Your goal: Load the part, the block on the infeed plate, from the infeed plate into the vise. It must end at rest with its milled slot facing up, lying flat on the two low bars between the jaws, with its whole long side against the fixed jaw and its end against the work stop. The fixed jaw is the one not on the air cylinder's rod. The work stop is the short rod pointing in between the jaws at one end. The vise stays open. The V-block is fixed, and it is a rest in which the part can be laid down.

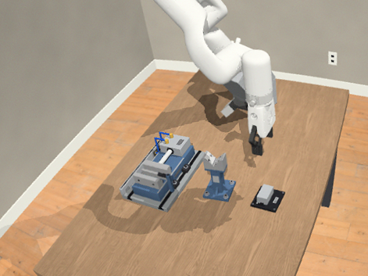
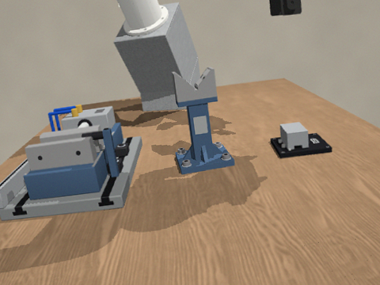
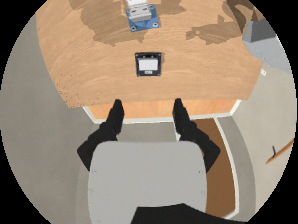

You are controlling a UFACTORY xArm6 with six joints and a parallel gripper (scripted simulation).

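The part lies 23 cm below my hand. From my hand the other things lie so: blue work stop post: 8 cm ahead, 31 cm to the right, 19 cm below; black stop rod: 8 cm ahead, 33 cm to the right, 16 cm below; black infeed plate: 1 cm to the left, 24 cm below.
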